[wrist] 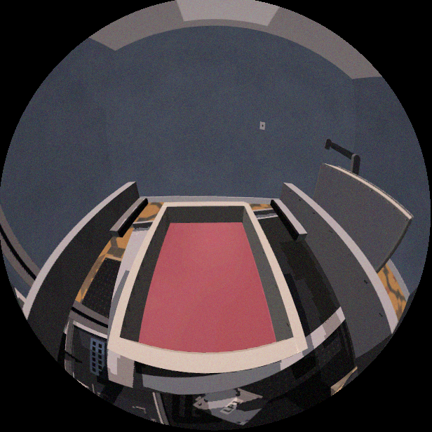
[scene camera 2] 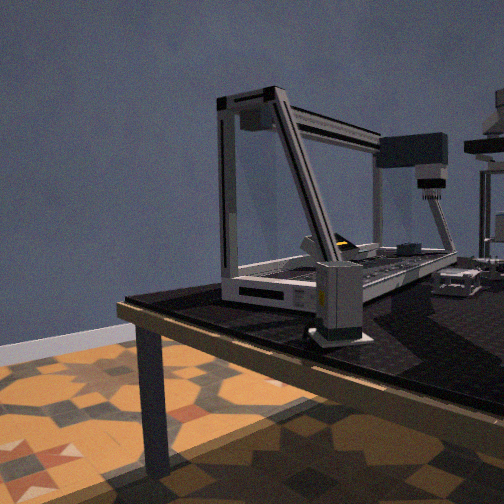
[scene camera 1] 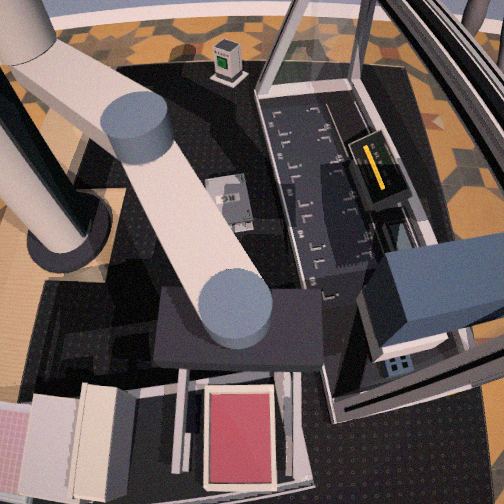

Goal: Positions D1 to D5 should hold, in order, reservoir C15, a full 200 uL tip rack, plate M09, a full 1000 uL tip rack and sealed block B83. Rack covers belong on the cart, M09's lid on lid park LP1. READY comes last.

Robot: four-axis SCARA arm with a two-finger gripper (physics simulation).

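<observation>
A reservoir point(scene camera 1: 240, 437) point(wrist: 207, 290) with a cream rim and red contents stands upright in the lower part of scene camera 1; its label is not readable. My gripper point(scene camera 1: 234, 425) point(wrist: 207, 190) is open and empty, its fingers apart from the reservoir's long sides. The deck point(scene camera 1: 297, 120) shows D1 to D5 marks, with no labware visible on those positions. The READY box point(scene camera 1: 228, 60) point(scene camera 2: 340, 300) stands beyond the deck. Lid park LP1 point(wrist: 231, 405) shows at the bottom of the wrist view. Plate M09 and block B83 cannot be identified.
A cream box point(scene camera 1: 95, 442), a white box point(scene camera 1: 49, 445) and a pink gridded rack point(scene camera 1: 12, 450) stand left of the reservoir. A blue pipetting head point(scene camera 1: 445, 285) point(scene camera 2: 412, 150) overhangs the deck's end, near a blue block point(scene camera 1: 399, 365) point(wrist: 97, 356). A grey stand marked RG point(scene camera 1: 228, 190) is beside the deck.
</observation>
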